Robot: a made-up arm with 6 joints.
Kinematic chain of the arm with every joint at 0, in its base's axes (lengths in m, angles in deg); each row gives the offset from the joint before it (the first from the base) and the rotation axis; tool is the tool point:
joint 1: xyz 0 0 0.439 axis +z
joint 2: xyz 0 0 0 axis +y
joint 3: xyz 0 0 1.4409 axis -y
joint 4: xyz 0 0 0 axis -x
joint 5: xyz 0.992 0 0 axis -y
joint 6: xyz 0 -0.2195 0 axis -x
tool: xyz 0 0 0
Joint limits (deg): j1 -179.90..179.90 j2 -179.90..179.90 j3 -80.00..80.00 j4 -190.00..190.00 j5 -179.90..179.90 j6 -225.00..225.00
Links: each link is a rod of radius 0.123 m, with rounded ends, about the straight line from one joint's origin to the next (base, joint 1, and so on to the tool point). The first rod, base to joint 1, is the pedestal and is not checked.
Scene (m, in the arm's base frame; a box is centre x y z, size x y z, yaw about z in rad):
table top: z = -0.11
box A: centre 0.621 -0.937 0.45 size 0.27 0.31 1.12 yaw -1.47
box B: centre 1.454 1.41 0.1 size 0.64 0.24 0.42 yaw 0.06
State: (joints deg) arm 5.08 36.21 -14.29 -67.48 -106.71 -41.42
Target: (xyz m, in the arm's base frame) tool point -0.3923 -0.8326 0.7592
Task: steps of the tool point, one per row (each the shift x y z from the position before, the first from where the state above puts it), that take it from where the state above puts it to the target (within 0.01 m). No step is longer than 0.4 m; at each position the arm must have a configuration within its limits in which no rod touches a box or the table.
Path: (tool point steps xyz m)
1: -0.0475 -0.3259 0.1761
2: -0.1471 -0.2911 0.1774
3: -0.2295 -0.2236 0.1746
4: -0.2829 -0.1301 0.1692
5: -0.2526 -0.1203 -0.1959
6: -0.2805 -0.0193 -0.1771
7: -0.2658 0.0809 -0.1513
8: -0.2144 0.1631 -0.1210

